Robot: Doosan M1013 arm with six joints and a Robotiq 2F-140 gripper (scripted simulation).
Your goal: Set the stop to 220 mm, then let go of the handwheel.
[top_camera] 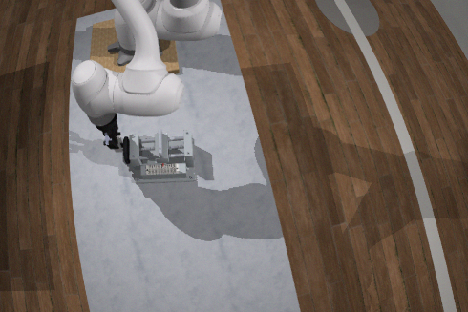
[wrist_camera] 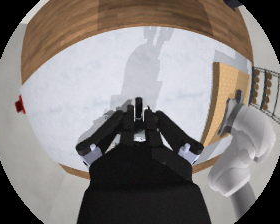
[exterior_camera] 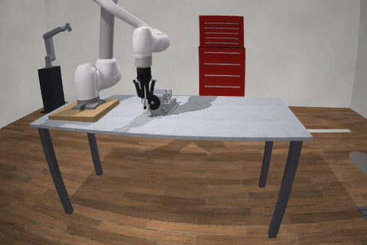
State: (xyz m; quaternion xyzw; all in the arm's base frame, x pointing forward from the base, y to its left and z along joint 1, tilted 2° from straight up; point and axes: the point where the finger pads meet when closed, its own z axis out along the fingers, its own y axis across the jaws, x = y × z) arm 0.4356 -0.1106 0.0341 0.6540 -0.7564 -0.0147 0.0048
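My hand is 2 cm to the right of the black handwheel, 1 cm short of it and 1 cm above it. From my hand the other things lie so: grey stop fixture 14 cm to the left, 6 cm ahead, 2 cm above.
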